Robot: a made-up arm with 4 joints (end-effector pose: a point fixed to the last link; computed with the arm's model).
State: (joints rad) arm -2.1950 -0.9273 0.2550 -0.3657
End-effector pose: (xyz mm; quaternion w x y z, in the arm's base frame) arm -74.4 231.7 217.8 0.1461 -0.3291 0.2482 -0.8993
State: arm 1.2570 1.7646 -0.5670 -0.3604
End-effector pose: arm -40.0 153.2 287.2 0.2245 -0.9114 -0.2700 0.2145
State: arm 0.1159 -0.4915 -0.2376 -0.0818
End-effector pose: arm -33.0 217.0 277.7 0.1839 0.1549 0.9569 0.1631
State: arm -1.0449 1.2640 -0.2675 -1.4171
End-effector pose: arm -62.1 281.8 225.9 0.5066 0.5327 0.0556 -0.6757
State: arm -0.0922 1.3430 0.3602 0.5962
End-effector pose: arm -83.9 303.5 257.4 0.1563 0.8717 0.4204 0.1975
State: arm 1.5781 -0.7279 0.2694 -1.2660
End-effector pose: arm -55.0 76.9 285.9 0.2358 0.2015 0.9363 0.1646
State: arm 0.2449 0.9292 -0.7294 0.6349
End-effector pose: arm 34.7 185.7 264.0 0.4341 0.6016 0.5250 0.4171
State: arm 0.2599 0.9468 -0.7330 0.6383
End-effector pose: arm 34.6 183.8 263.9 0.4343 0.6091 0.5165 0.4167
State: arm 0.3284 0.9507 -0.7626 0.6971
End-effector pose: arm 40.9 179.8 263.9 0.4248 0.6092 0.4924 0.4538
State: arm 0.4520 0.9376 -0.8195 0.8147
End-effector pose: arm 54.1 173.5 264.1 0.4063 0.5976 0.4468 0.5275
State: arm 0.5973 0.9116 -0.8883 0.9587
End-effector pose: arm 70.2 166.5 264.8 0.3859 0.5735 0.3845 0.6118
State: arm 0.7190 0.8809 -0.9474 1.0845
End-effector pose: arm 84.0 160.7 266.2 0.3703 0.5440 0.3245 0.6795
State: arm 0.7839 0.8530 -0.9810 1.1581
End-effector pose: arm 92.2 158.2 268.1 0.3613 0.5200 0.2891 0.7179
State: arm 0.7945 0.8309 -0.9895 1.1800
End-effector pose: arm 95.2 159.4 270.0 0.3568 0.5064 0.2821 0.7326
